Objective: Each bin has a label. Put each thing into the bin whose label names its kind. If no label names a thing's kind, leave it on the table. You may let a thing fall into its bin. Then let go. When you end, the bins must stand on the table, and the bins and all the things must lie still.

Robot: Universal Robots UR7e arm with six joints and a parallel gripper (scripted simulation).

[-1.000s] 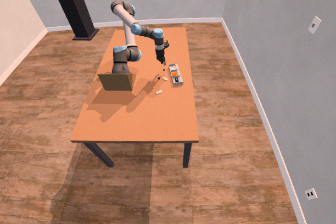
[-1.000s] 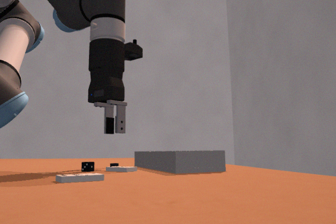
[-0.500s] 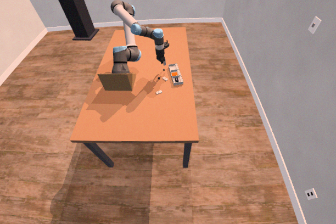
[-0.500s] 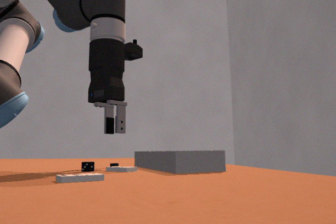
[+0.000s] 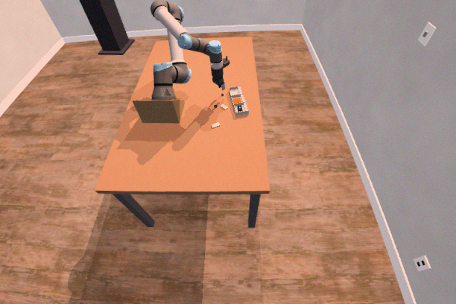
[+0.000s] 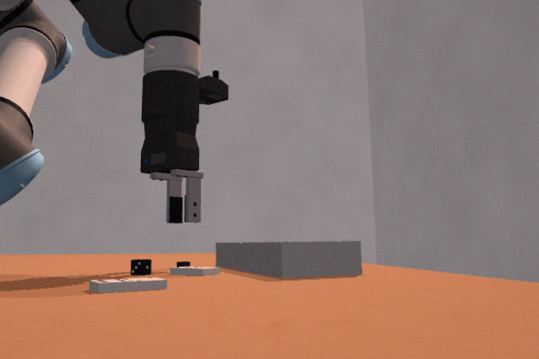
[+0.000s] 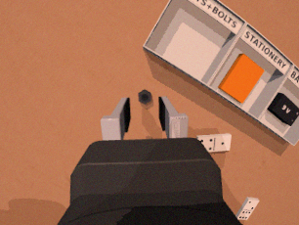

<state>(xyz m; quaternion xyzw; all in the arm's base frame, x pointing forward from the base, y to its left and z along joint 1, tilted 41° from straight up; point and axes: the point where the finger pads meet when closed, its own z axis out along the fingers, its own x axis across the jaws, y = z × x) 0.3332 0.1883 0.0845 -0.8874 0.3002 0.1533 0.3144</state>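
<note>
The small black piece lies 70 mm below my hand. Also, from my hand: grey bin tray 120 mm ahead, 60 mm to the right, 60 mm below; then orange domino 110 mm ahead, 60 mm to the right, 60 mm below; then black die 20 mm behind, 120 mm to the right, 70 mm below.
</note>
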